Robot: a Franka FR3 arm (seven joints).
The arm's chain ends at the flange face. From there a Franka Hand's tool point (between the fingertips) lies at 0.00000 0.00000 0.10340 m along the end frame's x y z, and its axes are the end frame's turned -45 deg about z.
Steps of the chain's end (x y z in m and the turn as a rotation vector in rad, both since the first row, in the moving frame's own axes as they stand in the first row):
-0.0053 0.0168 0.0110 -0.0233 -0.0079 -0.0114
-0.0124 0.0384 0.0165 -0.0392 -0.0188 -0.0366
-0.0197 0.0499 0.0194 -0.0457 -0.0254 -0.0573
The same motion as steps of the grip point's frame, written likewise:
-0.0179 0.0093 0.0110 -0.0109 -0.0221 -0.0114
-0.0401 0.0200 0.0164 -0.0144 -0.0410 -0.0366
-0.0544 0.0230 0.0193 -0.0144 -0.0503 -0.0573

